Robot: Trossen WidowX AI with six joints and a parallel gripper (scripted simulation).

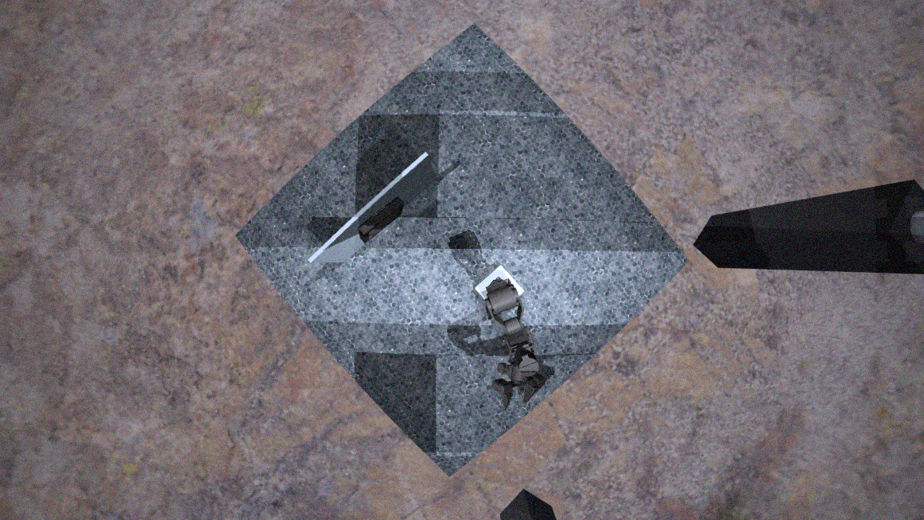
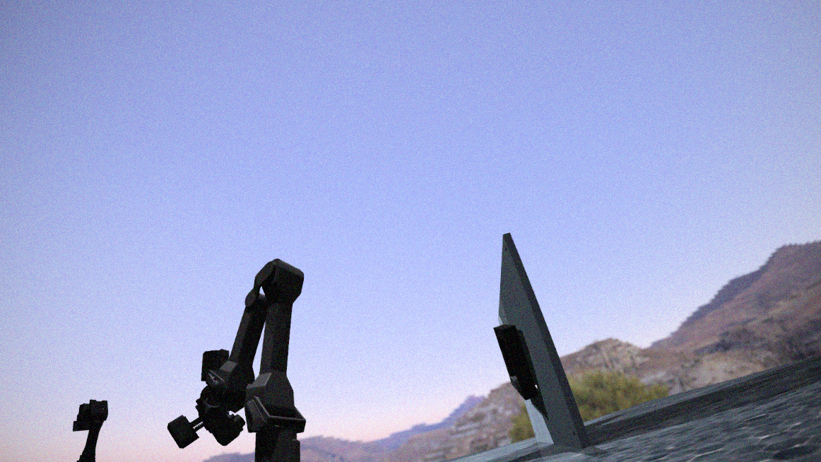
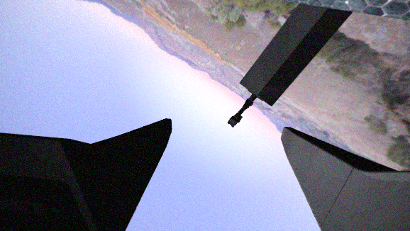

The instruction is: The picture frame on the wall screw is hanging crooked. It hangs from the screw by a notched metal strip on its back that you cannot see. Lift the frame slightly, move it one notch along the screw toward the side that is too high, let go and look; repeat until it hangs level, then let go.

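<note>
Now: the picture frame 72 cm ahead of my gripper tip, 22 cm to the right of it and 2 cm below it. The rest, counted from my gripper tip: wall panel (73 cm ahead, 23 cm to the right, 3 cm below).
</note>
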